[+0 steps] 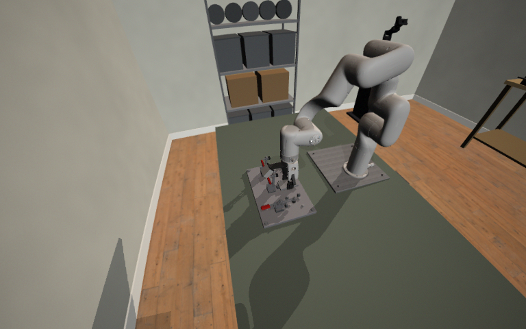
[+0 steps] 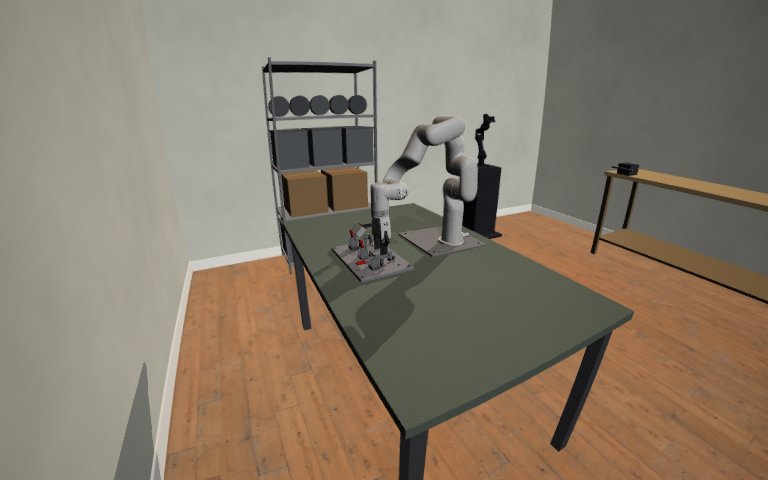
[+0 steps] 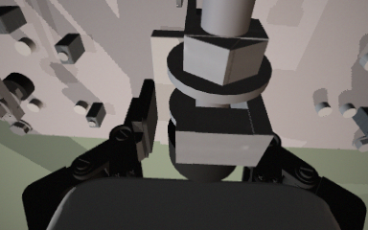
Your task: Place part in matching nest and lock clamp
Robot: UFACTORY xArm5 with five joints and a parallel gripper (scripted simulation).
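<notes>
Now: hand 2 cm above the part. The rest, counted from my hand: grey fixture plate (5 cm ahead, 4 cm below).
</notes>
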